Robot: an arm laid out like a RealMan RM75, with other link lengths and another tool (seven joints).
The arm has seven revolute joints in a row. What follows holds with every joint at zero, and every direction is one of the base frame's.
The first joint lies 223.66 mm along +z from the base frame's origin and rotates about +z.
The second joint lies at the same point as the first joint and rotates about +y.
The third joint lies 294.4 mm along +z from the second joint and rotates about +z.
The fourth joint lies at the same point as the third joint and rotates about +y.
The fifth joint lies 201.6 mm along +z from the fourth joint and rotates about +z.
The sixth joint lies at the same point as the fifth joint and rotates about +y.
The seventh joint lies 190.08 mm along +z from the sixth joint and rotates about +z.
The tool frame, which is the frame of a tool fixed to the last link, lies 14 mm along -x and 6 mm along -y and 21 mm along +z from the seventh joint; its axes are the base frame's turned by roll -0.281, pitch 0 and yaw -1.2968 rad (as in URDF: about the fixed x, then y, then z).
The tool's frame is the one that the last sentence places.
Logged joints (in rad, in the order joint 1, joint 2, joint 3, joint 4, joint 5, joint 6, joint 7), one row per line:
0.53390 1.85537 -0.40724 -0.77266 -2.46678 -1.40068 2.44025
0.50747 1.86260 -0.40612 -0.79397 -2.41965 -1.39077 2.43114
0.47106 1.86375 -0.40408 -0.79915 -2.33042 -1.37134 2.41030
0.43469 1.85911 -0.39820 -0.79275 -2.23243 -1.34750 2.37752
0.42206 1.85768 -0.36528 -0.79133 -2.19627 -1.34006 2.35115
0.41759 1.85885 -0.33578 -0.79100 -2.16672 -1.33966 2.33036
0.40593 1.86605 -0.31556 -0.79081 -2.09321 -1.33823 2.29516
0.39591 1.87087 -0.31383 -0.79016 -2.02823 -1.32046 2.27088
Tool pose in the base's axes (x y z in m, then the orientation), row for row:
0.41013 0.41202 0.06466 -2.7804 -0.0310 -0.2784
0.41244 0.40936 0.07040 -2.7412 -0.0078 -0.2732
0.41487 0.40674 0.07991 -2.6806 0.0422 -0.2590
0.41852 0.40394 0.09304 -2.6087 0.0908 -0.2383
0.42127 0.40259 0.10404 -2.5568 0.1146 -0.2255
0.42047 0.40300 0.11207 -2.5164 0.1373 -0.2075
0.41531 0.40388 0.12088 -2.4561 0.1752 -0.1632
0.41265 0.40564 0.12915 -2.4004 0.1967 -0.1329
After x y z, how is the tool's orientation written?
As angles about the fixed x, y, z axes (roll, pitch, yaw), in radians.
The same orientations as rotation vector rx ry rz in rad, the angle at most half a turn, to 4 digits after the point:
-2.7601 0.3787 -0.1133
-2.7194 0.3716 -0.0864
-2.6549 0.3591 -0.0251
-2.5796 0.3413 0.0330
-2.5265 0.3304 0.0589
-2.4858 0.3148 0.0875
-2.4272 0.2753 0.1427
-2.3734 0.2496 0.1733

